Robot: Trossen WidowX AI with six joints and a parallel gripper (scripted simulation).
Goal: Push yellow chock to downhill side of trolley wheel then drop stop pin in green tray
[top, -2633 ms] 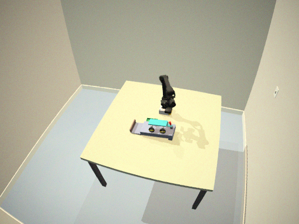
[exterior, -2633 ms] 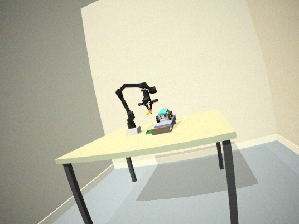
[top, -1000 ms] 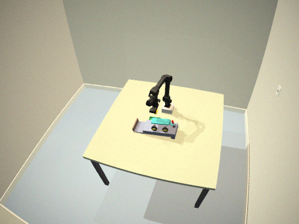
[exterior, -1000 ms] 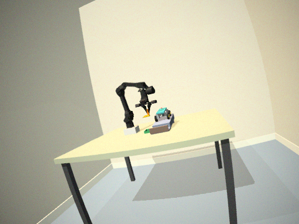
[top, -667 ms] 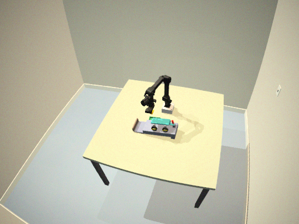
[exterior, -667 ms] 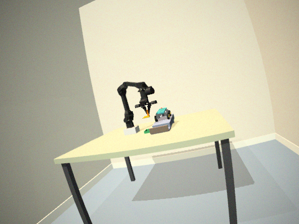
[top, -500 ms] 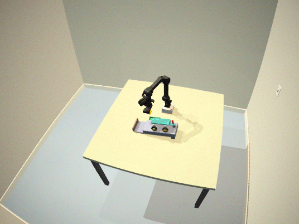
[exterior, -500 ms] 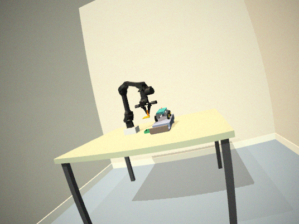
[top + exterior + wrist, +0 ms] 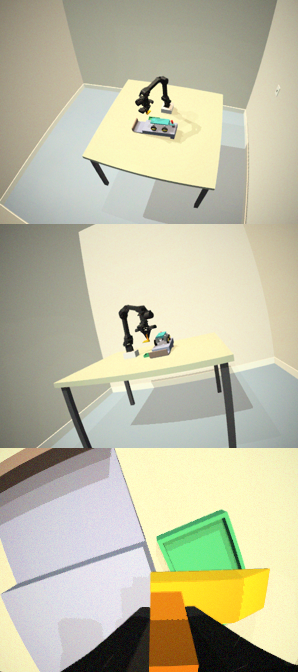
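The yellow chock is 20 mm behind my gripper tip, 10 mm to the left of it and 10 mm below it. From my gripper tip the other things lie so: brown end wall: 100 mm ahead, 100 mm to the right, 120 mm below; then green tray: 50 mm behind, 50 mm to the left, 160 mm below; then teal trolley: 60 mm ahead, 170 mm to the left, 40 mm below.
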